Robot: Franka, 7 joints.
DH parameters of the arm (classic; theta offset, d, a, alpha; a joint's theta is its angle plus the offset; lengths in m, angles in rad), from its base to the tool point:
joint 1: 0 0.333 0 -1.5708
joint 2: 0 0 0 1.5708
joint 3: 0 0.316 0.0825 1.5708
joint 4: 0 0 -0.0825 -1.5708
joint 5: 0 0.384 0 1.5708
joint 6: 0 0 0.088 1.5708
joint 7: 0 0.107 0 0
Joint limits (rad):
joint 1: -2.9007..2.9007
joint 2: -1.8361..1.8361
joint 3: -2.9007..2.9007
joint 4: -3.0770..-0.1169
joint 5: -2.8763..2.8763
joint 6: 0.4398..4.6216
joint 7: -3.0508..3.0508
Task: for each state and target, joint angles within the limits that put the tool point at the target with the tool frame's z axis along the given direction. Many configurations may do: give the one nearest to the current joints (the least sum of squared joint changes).
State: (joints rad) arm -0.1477 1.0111 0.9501 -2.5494 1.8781 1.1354 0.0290
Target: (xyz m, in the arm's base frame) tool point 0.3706 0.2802 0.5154 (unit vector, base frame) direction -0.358 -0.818 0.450
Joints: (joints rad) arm -0.4281 1.2762 1.5484 -1.8679 1.2692 0.4398 0.0290
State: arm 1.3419 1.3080 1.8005 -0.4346 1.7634 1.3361 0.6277
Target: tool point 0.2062 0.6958 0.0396 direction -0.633 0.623 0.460
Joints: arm 0.7232 1.5642 0.7338 -1.0629 1.3926 1.7628 0.6277
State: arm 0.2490 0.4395 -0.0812 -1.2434 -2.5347 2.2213 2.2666
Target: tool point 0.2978 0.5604 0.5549 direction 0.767 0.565 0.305
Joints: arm 0.7271 0.0982 0.3854 -1.8226 -2.5149 2.3315 2.2666
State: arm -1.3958 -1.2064 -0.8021 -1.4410 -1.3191 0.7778 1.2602
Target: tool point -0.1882 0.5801 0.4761 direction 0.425 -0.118 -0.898
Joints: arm -2.0686 -1.3922 -1.1148 -1.4680 -1.6012 0.6687 1.2602
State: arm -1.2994 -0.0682 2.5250 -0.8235 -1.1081 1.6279 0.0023
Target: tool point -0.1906 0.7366 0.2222 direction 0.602 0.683 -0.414
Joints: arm -1.1216 -0.8956 2.9007 -1.3397 -1.3553 2.3650 0.0023
